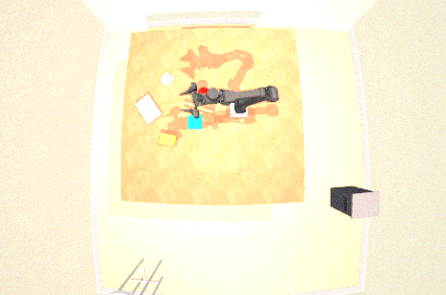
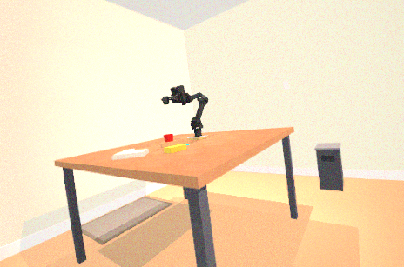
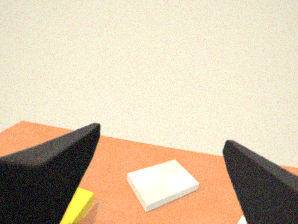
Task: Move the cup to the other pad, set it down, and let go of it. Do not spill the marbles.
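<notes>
My gripper tip is 12 cm past the red cup, 12 cm to the left of it and 29 cm above it. Also, from my gripper tip: cyan pad: 3 cm behind, 6 cm to the left, 34 cm below; then green marble: 13 cm behind, 11 cm to the right, 32 cm below; then pale blue pad: 12 cm behind, 11 cm to the right, 34 cm below.
</notes>
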